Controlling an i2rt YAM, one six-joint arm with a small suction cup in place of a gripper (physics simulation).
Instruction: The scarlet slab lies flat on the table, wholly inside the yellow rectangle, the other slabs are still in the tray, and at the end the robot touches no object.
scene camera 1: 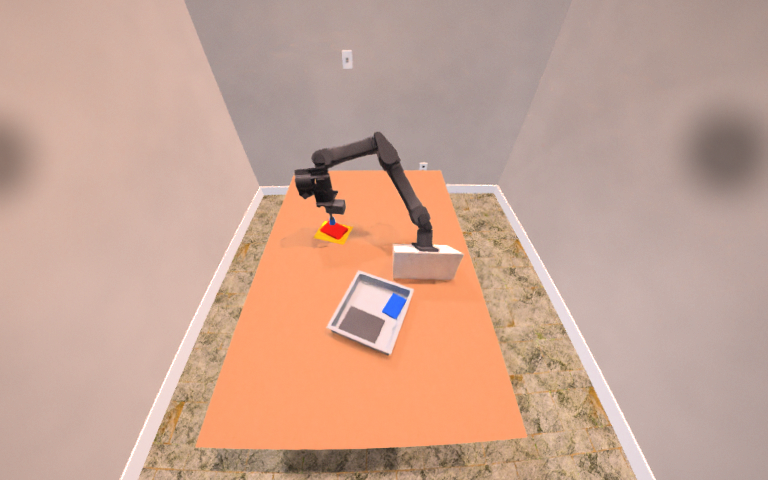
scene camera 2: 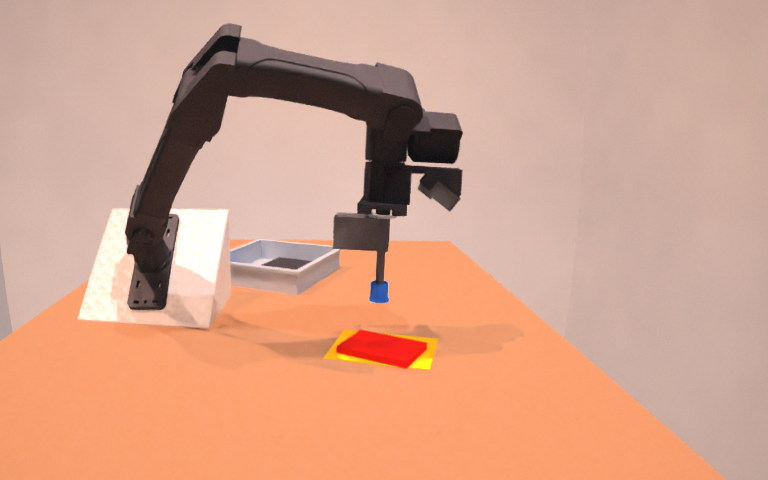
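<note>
Tray (scene camera 2: 245, 260), also (scene camera 1: 367, 292). Dark grey slab (scene camera 1: 357, 322). Scarlet slab (scene camera 2: 396, 351). Yellow rectangle (scene camera 2: 424, 361).
</note>
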